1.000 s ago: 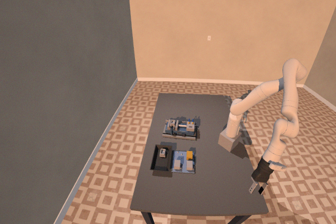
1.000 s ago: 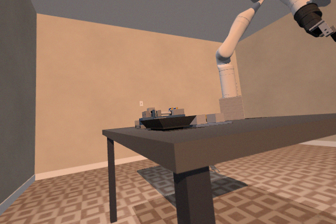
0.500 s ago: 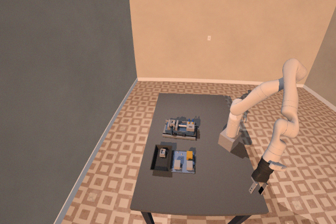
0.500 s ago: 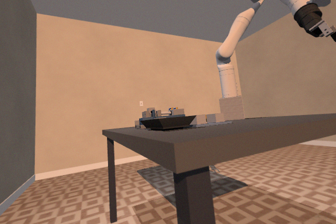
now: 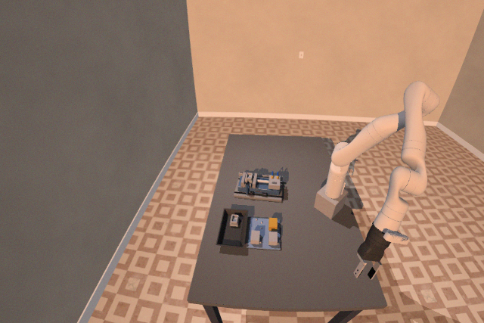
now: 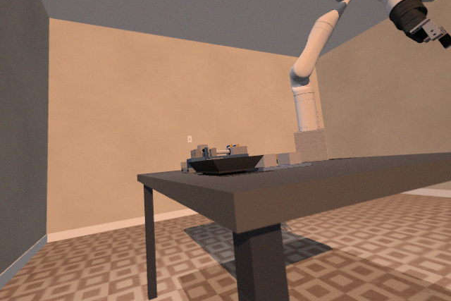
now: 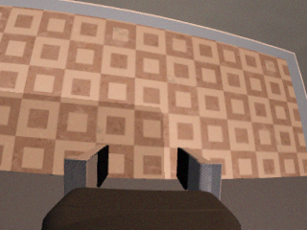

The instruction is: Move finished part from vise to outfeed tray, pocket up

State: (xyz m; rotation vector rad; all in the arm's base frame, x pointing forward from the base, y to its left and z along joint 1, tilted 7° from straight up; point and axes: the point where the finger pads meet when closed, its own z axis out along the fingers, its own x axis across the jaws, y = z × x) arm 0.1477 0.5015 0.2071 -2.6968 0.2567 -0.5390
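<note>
Right now my hand is 75 cm to the left of the vise, 26 cm above it and 21 cm short of it. Also, from my hand: blue fixture plate 41 cm to the right, 30 cm below, 25 cm ahead; orange block 45 cm to the right, 28 cm below, 19 cm ahead.
</note>
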